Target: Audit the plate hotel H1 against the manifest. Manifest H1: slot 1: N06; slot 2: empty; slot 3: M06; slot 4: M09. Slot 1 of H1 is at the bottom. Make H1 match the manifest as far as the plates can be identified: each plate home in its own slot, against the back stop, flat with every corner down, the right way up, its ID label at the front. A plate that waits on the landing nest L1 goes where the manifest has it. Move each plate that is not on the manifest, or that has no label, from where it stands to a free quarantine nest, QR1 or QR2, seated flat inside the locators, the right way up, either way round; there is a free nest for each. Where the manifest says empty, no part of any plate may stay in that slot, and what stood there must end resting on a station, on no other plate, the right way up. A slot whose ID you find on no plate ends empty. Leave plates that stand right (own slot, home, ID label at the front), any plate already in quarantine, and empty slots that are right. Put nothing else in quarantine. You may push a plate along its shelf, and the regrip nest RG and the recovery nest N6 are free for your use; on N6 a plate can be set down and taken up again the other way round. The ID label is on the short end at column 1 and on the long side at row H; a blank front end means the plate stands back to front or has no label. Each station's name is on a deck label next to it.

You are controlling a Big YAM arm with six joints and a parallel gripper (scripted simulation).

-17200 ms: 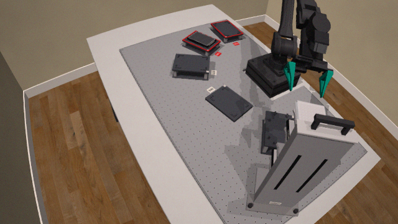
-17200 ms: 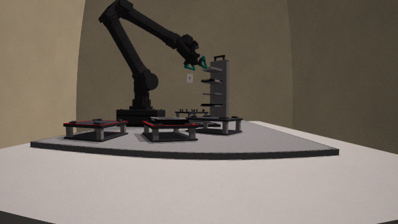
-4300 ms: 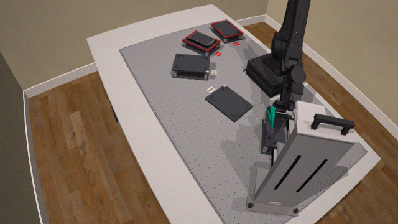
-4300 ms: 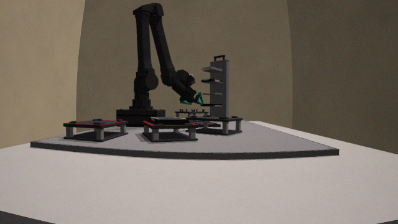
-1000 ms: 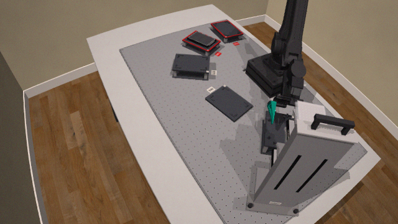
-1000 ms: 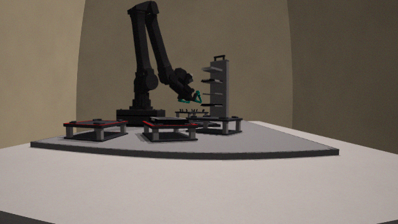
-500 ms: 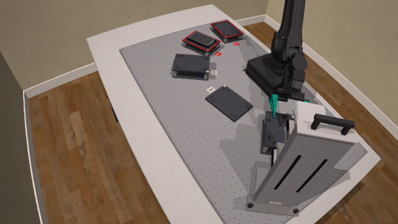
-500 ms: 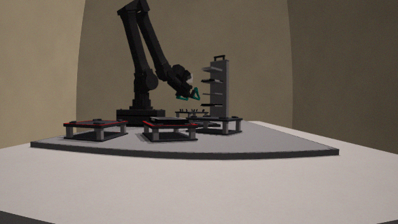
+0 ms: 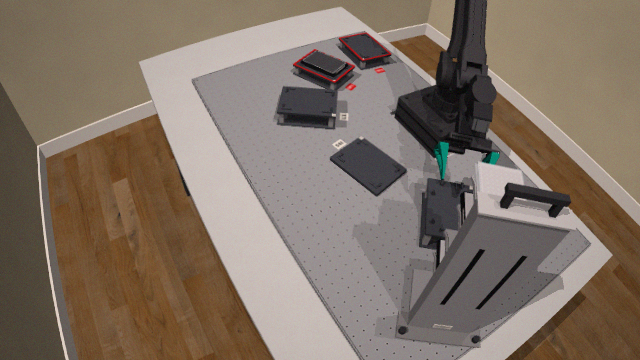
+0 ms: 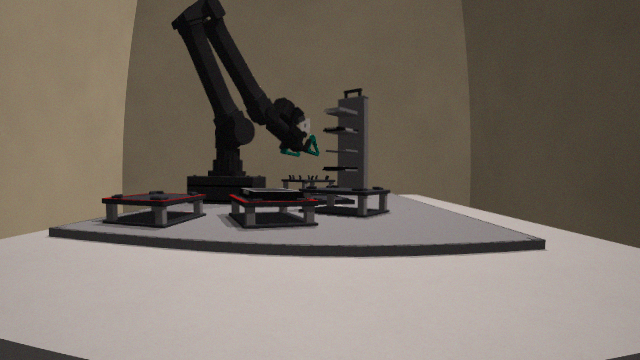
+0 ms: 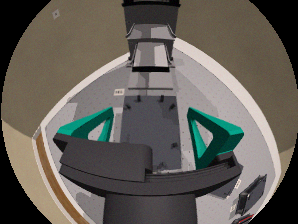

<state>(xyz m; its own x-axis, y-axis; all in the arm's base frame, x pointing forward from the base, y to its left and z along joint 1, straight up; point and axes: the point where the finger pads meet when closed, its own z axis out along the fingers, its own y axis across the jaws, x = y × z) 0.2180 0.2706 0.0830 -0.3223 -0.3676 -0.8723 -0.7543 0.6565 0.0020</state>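
My gripper is now 13 cm short of the white plate, 15 cm to the right of it and 18 cm below it. Also, from my hand: H1 deck label: 2 cm ahead, 17 cm to the left, 15 cm below; then plate hotel H1: 18 cm ahead, 21 cm to the left, 5 cm above; then red-rimmed quarantine nest: 22 cm behind, 68 cm to the right, 12 cm below.
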